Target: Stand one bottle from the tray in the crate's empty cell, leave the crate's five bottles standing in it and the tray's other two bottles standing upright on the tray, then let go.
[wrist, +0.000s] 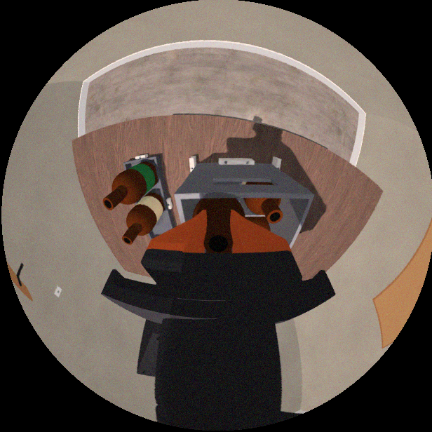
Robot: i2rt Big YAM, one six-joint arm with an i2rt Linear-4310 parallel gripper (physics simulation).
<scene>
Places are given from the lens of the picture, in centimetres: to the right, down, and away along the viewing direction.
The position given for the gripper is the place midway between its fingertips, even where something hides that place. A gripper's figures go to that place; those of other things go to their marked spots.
gripper (218, 214): 0, 0, 13
green-labelled bottle (130, 185): -17, -6, 20
</scene>
